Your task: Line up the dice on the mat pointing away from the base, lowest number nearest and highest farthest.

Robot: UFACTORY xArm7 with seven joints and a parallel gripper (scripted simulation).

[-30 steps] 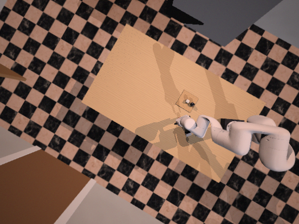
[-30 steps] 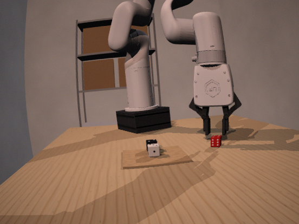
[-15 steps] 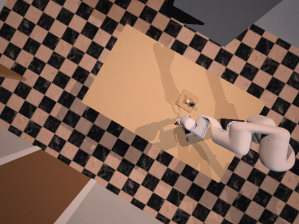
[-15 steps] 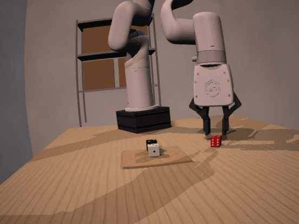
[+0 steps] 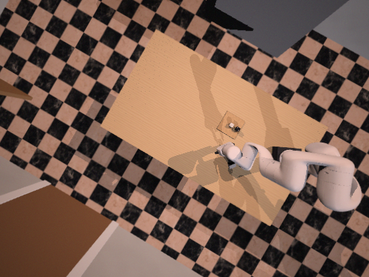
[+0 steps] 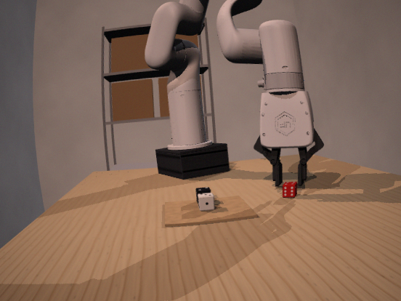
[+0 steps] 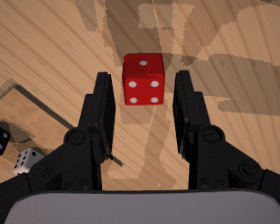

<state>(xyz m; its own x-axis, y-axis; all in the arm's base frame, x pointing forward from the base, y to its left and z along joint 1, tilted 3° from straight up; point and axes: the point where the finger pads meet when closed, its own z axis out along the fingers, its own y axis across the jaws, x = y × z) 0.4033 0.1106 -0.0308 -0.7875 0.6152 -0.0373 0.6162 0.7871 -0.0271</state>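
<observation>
The red die is 30 mm below my hand. From my hand the other things lie so: white die: 10 mm ahead, 160 mm to the right, 30 mm below; then thin mat: 10 mm ahead, 160 mm to the right, 40 mm below; then black die: 40 mm behind, 160 mm to the right, 30 mm below.
</observation>
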